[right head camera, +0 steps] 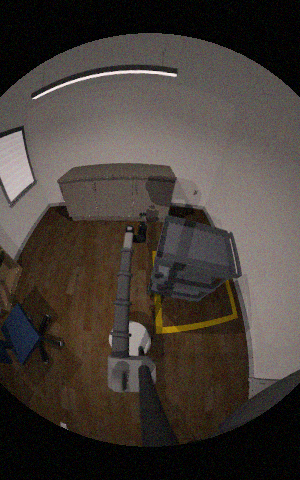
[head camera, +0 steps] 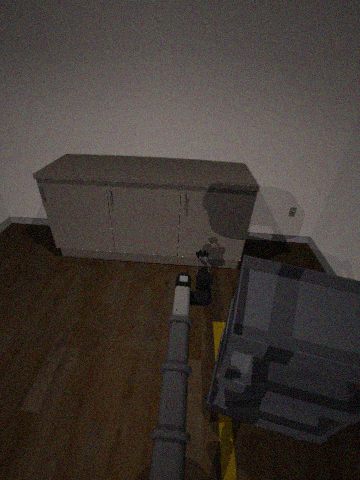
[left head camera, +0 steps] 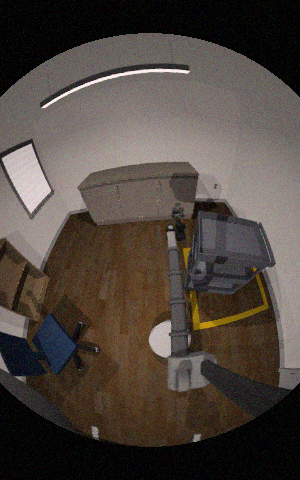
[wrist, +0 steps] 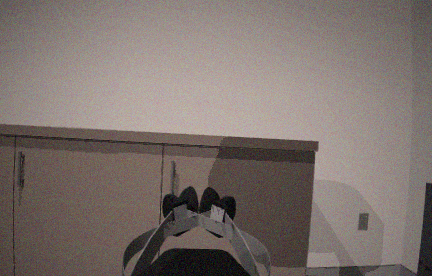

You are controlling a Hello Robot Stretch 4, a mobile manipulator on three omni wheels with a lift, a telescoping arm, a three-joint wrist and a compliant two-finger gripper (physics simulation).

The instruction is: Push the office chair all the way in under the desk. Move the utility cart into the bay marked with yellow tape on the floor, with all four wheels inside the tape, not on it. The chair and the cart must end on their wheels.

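Where they show: gripper, fingertip midpoint: [right head camera: 142, 212] [head camera: 202, 251] [left head camera: 175, 210] [wrist: 199, 202]; robot's base at its link origin: [right head camera: 130, 338] [left head camera: 169, 337].
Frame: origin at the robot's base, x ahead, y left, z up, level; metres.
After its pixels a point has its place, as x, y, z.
The grey utility cart [head camera: 305, 305] @(0.759, -0.533, 0.766) [left head camera: 230, 240] @(0.689, -0.510, 0.766) [right head camera: 195, 245] @(0.708, -0.521, 0.766) stands upright at the right, over the back part of the yellow tape bay [head camera: 227, 445] @(0.412, -0.310, -0.028) [left head camera: 230, 318] @(0.117, -0.757, -0.027) [right head camera: 197, 326] @(0.099, -0.782, -0.027). Its left side overlaps the left tape line in these views; its wheels cannot be made out. The blue office chair [left head camera: 54, 345] @(-0.241, 1.068, 0.442) [right head camera: 20, 332] @(-0.211, 1.070, 0.442) is upright at the lower left, its backrest toward the left edge. The desk cannot be made out. My gripper [head camera: 202, 254] @(1.035, -0.082, 0.804) [left head camera: 176, 212] @(1.035, -0.082, 0.804) [right head camera: 142, 215] @(1.035, -0.082, 0.804) [wrist: 199, 202] @(1.035, -0.082, 0.804) is shut and empty, left of the cart and in front of the low cabinet.
The low cabinet [head camera: 145, 220] @(1.797, 0.369, 0.499) [left head camera: 140, 200] @(1.798, 0.335, 0.452) [right head camera: 110, 200] @(1.796, 0.421, 0.436) [wrist: 90, 200] @(1.798, 0.354, 0.605) stands along the back wall. A brown shelf unit [left head camera: 26, 280] @(0.425, 2.208, 0.248) is at the left wall. A white round disc [left head camera: 160, 339] @(-0.001, 0.090, 0.187) [right head camera: 142, 335] @(0.051, -0.122, 0.187) shows low beside my arm, left of the bay. A wall rises close to the cart's right.
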